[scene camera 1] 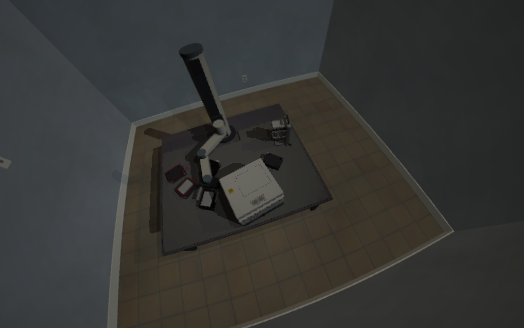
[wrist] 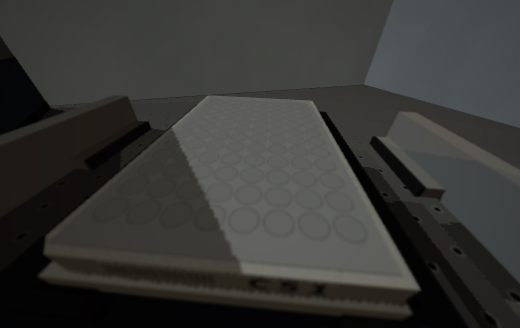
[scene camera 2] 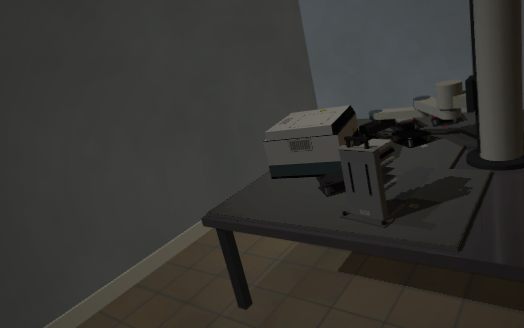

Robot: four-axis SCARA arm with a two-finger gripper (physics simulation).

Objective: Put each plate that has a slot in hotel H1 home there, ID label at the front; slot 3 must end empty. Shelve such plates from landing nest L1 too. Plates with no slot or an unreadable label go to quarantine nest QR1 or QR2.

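Where they show: gripper, fingertip midpoint: (scene camera 1: 206,201) (wrist: 257,119) (scene camera 2: 358,128); arm's base, origin of the base link: (scene camera 2: 501,159).
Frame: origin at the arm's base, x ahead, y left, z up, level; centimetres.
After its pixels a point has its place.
A pale plate (wrist: 260,200) @[x 67.6, y -26.5, z 7.7 cm] (scene camera 1: 207,199) @[x 72.8, y -27.3, z 7.7 cm] lies flat in a black nest; its near edge in the wrist view bears a barcode and an ID like "CS1". My gripper (wrist: 257,119) @[x 73.9, y -28.7, z 7.5 cm] is open, its fingers apart on either side of this plate, with gaps between. Hotel H1 (scene camera 1: 288,131) @[x 38.9, y 58.9, z 21.3 cm] (scene camera 2: 361,185) @[x 32.2, y 61.9, z 14.1 cm] stands upright at the table's far right in scene camera 1; pale plates stick out of its open side, their labels too small to read. A red-edged nest (scene camera 1: 179,194) @[x 56.8, y -55.0, z 1.3 cm] holds a pale plate (scene camera 1: 186,187) @[x 55.5, y -44.7, z 7.7 cm]. Another red-edged nest (scene camera 1: 176,173) @[x 36.5, y -54.3, z 6.3 cm] shows a dark inside. The nests' names cannot be read.
A large white instrument (scene camera 1: 251,190) @[x 84.2, y 11.1, z 25.8 cm] (scene camera 2: 305,145) @[x 73.8, y 28.5, z 17.4 cm] stands right of the black nest in scene camera 1. A small black nest (scene camera 1: 273,161) @[x 56.0, y 37.9, z 6.3 cm] sits between it and the hotel. The arm column (scene camera 1: 207,90) @[x 7.7, y 1.1, z 60.9 cm] (scene camera 2: 497,80) @[x -0.8, y 7.5, z 34.1 cm] rises at the table's back.
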